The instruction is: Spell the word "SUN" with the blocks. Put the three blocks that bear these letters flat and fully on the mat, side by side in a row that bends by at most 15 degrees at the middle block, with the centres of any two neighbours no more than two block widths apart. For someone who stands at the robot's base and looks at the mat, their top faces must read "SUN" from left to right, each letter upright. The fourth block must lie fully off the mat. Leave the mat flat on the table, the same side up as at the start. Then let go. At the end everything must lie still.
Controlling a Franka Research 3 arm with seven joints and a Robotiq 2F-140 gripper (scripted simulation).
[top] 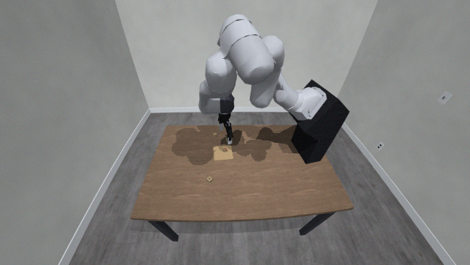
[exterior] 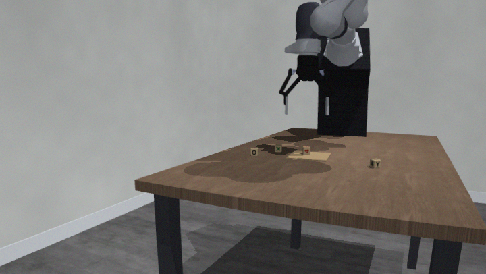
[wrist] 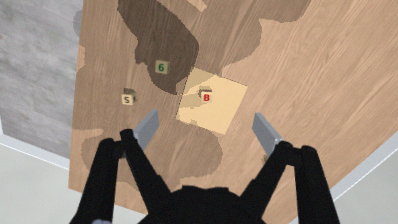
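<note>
My hand is 140 mm above the U block, 110 mm to the left of it and 30 mm past it. From my hand the other things lie so: S block (180 mm to the right, 140 mm below, 70 mm ahead); tan mat (150 mm below, 20 mm to the left, 20 mm ahead).
</note>
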